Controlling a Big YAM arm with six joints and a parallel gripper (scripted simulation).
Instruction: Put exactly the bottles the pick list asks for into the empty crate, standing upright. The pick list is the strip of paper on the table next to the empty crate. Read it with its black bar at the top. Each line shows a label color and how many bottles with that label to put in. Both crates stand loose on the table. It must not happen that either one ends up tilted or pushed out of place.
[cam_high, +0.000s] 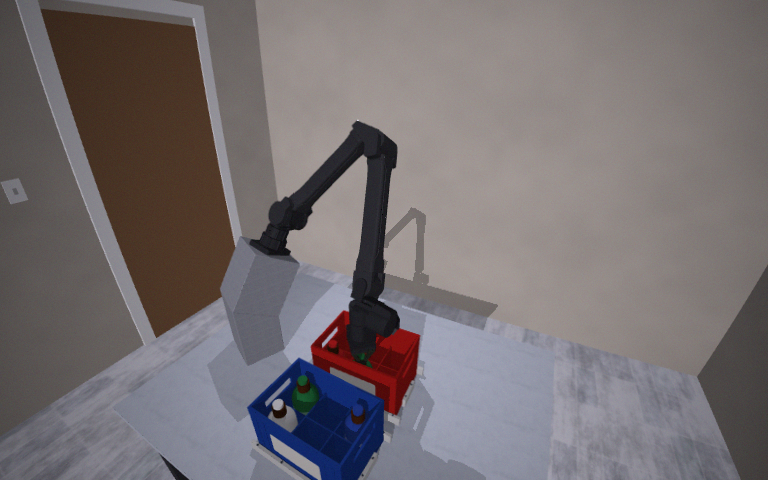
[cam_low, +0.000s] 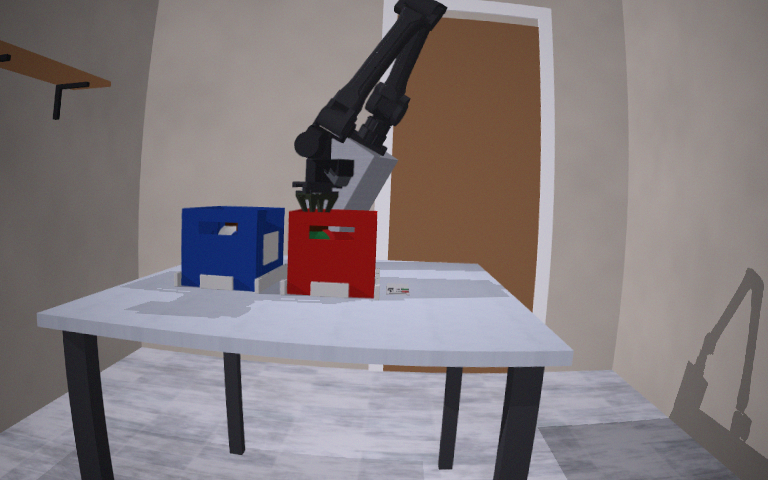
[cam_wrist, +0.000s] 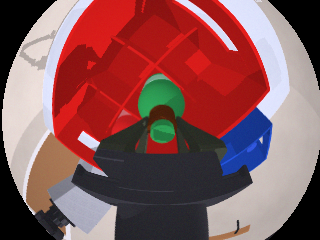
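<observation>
The red crate lies 10 mm behind my hand, 50 mm to the left of it and 70 mm below it. From my hand the other things lie so: blue crate: 200 mm to the right, 70 mm below; then red-label bottle: 100 mm behind, 60 mm below; then blue bottle: 90 mm ahead, 150 mm to the right, 60 mm below.
</observation>
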